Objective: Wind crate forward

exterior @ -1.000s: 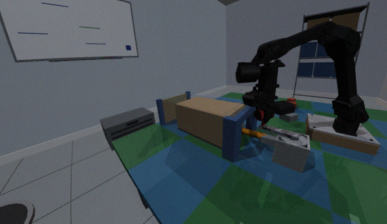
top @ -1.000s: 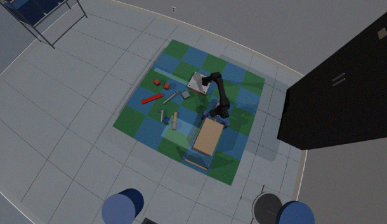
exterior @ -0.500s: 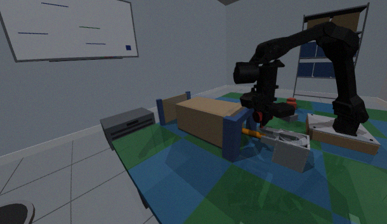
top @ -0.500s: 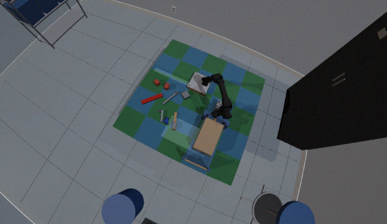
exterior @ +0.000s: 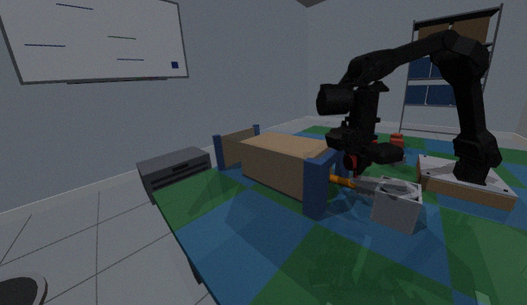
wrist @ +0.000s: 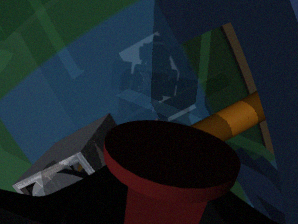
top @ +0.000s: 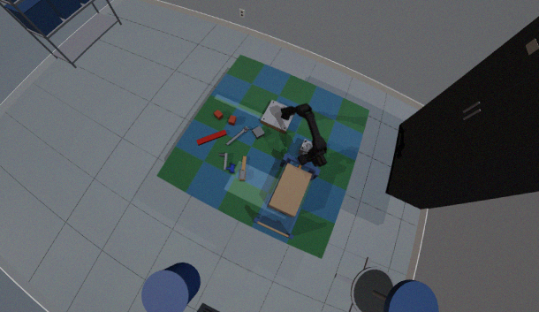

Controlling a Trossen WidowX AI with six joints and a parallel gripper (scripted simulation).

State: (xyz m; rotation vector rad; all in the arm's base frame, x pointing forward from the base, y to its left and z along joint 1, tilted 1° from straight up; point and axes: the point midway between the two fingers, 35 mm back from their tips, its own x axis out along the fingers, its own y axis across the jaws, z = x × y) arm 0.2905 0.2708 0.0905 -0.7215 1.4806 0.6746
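The blue steel frame is 6 cm ahead of my gripper tip, 3 cm to the right of it and 1 cm below it. The rest, counted from my gripper tip: red knob: 2 cm above; grey crank arm: 4 cm behind, 1 cm to the right, 1 cm below; grey winch: 11 cm behind, 3 cm to the right, 8 cm below.
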